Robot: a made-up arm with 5 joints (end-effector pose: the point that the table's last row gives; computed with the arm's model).
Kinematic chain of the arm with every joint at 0, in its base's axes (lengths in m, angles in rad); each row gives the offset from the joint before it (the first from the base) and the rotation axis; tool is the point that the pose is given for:
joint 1: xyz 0 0 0.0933 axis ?
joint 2: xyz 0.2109 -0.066 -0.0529 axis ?
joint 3: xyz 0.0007 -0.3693 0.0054 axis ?
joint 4: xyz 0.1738 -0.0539 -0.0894 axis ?
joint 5: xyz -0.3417 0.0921 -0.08 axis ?
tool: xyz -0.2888 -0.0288 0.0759
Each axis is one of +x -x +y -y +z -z.
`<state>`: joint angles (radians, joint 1 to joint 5).
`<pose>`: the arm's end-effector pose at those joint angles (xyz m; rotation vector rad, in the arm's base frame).
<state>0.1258 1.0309 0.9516 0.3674 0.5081</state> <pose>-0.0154 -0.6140 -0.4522 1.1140 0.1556 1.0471</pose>
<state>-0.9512 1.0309 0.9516 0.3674 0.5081</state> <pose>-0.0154 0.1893 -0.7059 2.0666 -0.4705 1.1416</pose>
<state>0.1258 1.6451 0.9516 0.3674 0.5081</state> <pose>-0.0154 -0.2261 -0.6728 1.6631 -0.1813 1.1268</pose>
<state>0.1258 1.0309 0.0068 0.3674 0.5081</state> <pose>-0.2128 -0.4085 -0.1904 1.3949 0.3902 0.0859</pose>
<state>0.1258 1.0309 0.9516 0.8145 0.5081</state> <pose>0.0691 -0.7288 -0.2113 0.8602 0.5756 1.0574</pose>
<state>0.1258 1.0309 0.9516 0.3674 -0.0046</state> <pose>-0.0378 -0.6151 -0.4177 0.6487 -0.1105 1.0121</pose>
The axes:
joint 1: -x
joint 2: +x
joint 3: +z
joint 4: +y
joint 5: +x

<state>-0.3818 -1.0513 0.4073 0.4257 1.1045</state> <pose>-0.1664 -0.4263 0.4659 0.3360 0.5787 -0.0723</pose>
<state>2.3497 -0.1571 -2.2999 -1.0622 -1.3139</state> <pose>0.3590 -0.0866 0.9153 0.4212 1.4496 1.2644</pose>
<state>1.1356 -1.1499 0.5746 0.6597 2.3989</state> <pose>-0.1450 0.4469 0.4592 -0.0829 -0.0502 -0.8444</pose>
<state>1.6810 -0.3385 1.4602 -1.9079 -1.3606</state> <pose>0.1518 -0.6708 0.4035 -1.1973 -1.0943 1.3650</pose>
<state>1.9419 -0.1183 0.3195 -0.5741 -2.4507</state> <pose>-0.0982 -0.3228 0.7372 1.7931 0.7149 -0.2246</pose>
